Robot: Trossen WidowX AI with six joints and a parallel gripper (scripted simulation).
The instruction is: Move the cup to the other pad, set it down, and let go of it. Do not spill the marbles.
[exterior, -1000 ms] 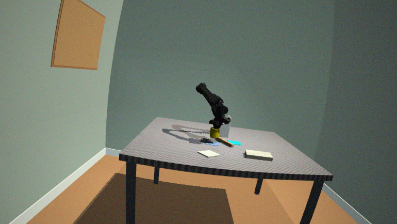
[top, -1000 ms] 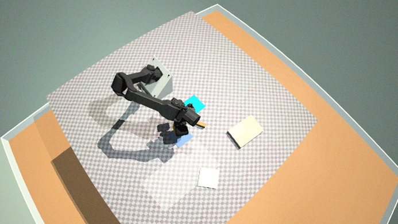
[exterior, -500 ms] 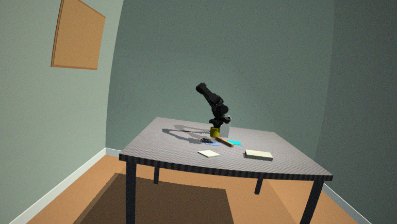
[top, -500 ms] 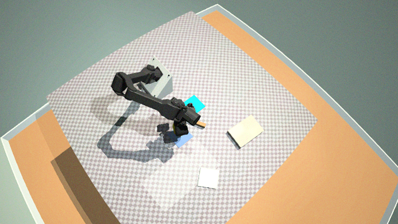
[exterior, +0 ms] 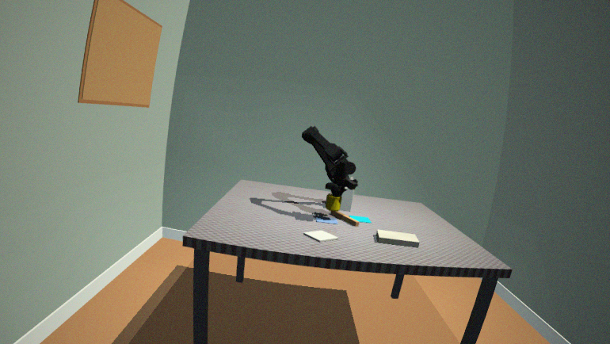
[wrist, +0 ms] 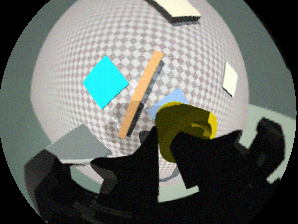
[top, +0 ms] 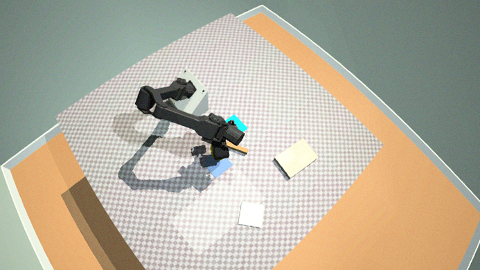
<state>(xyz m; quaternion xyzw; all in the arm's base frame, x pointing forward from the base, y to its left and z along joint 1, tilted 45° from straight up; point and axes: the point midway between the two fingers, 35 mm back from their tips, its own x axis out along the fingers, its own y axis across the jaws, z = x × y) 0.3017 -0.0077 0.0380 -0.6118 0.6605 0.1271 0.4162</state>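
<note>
Now: the cyan pad 7 cm behind my gripper tip, 13 cm to the left of it and 9 cm below it. Also, from my gripper tip: light blue pad: 4 cm ahead, 3 cm to the right, 9 cm below; yellow cup: 2 cm ahead, 1 cm to the right; wooden bar: 1 cm behind, 5 cm to the left, 8 cm below.
</note>
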